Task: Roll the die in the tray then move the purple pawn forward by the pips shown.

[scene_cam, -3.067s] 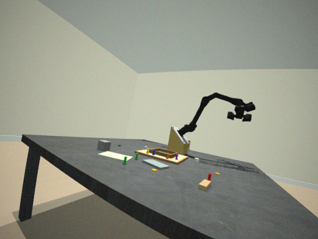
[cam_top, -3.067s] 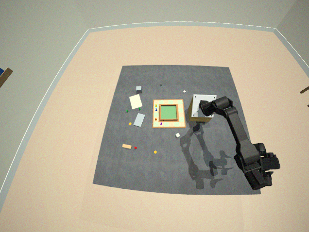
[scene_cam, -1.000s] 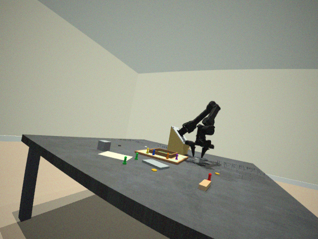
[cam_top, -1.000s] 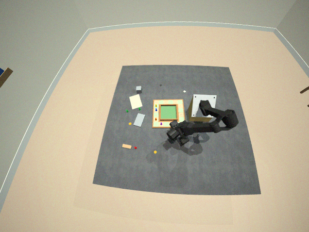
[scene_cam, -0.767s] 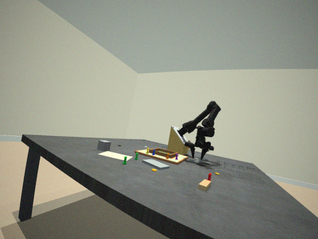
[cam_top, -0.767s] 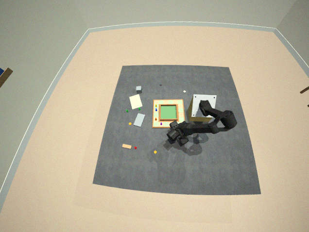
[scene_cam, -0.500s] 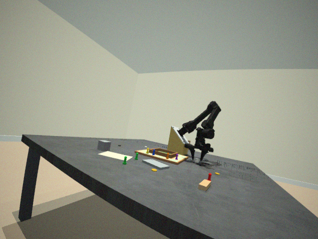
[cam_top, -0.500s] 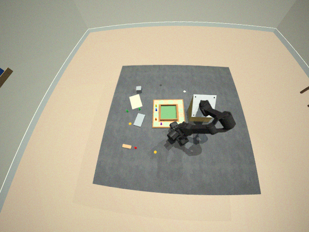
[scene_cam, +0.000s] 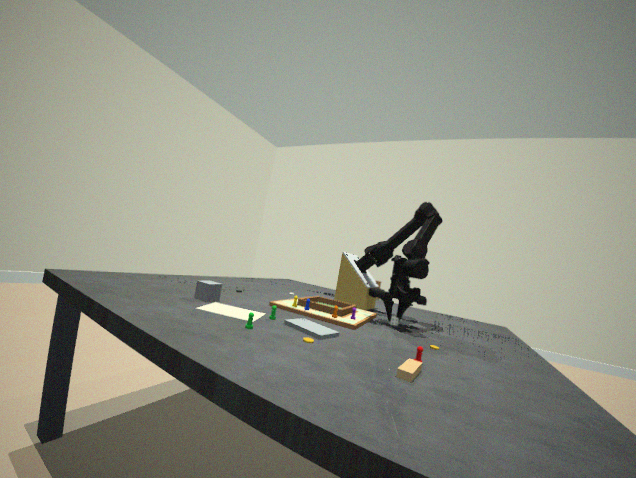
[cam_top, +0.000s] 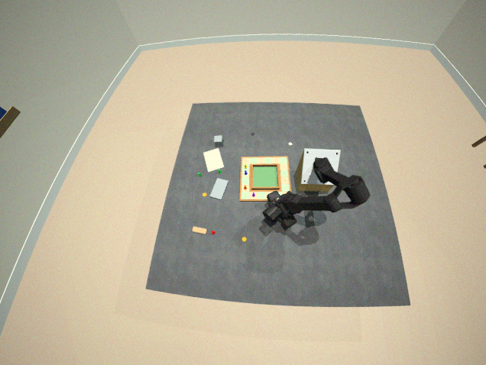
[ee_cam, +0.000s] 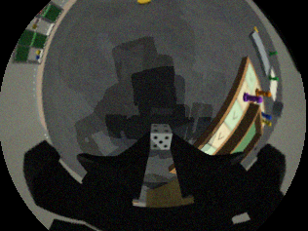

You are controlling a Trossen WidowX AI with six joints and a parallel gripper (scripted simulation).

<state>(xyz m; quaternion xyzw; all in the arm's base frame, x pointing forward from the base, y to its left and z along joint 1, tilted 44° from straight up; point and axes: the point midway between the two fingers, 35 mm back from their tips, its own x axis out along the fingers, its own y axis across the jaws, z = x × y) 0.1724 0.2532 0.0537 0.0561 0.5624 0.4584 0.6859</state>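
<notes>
The purple pawn is 14 cm ahead of my gripper tip, 9 cm to the right of it and 2 cm above it. From my gripper tip the other things lie so: orange pawn (20 cm ahead, 13 cm to the right, 2 cm above); blue pawn (20 cm ahead, 22 cm to the right, 2 cm above); white die (right at my gripper tip).
</notes>
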